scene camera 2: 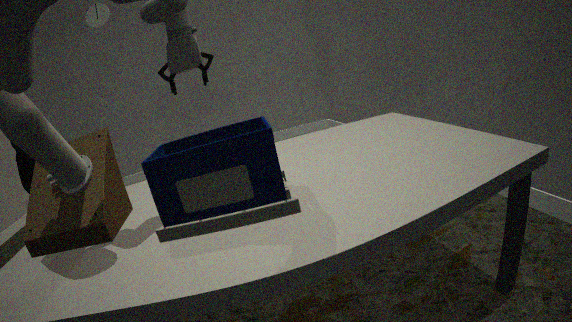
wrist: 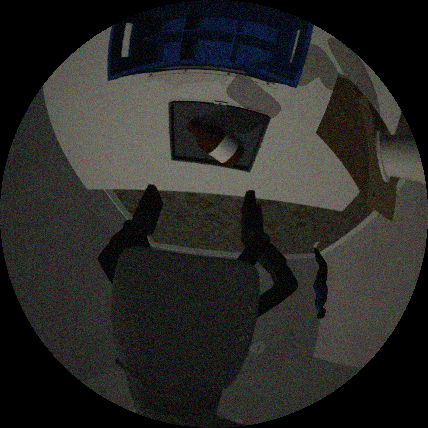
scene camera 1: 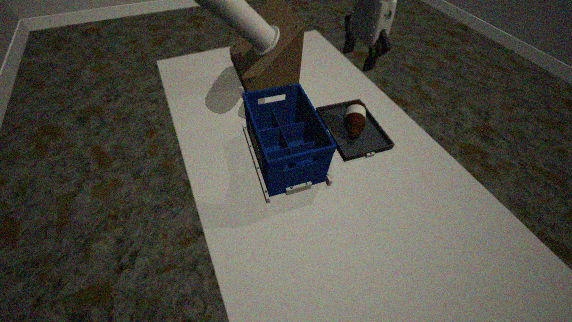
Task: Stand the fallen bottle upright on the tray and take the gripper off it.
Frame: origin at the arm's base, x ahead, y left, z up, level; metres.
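Where they show: gripper, fingertip midpoint: [scene camera 2: 190,90] [wrist: 199,195] [scene camera 1: 357,61]; arm's base at its link origin: [scene camera 2: 76,175] [wrist: 382,155] [scene camera 1: 267,41].
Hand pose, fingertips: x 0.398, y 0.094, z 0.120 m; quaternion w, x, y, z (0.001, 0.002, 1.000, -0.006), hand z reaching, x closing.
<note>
Each offset is from my fingertips to the top centre of the thing. "spot": to the spot under its first point.
The brown bottle {0.015 m ahead, 0.063 m left, 0.209 m down} [scene camera 1: 355,120] [wrist: 206,138] with a white band lies on its side on the dark, low-rimmed tray {spot: 0.100 m ahead, 0.088 m left, 0.283 m down} [scene camera 1: 371,143] [wrist: 182,146]. In the wrist view its neck points up and left, towards the crate side. Bottle and tray do not show in scene camera 2's view. My gripper [scene camera 1: 358,58] [scene camera 2: 190,88] [wrist: 199,195] is open and empty, its fingers wide apart. It hangs high above table level, well clear of the bottle; in the wrist view the bottle shows beyond the fingertips.
A tall blue crate {0.013 m ahead, 0.220 m right, 0.113 m down} [scene camera 1: 302,172] [scene camera 2: 267,167] with inner dividers stands beside the tray, between low rails. A brown wooden block [scene camera 1: 291,62] [scene camera 2: 119,202] [wrist: 345,132] carries the arm's base. A person [wrist: 321,285] stands in the background of the wrist view.
</note>
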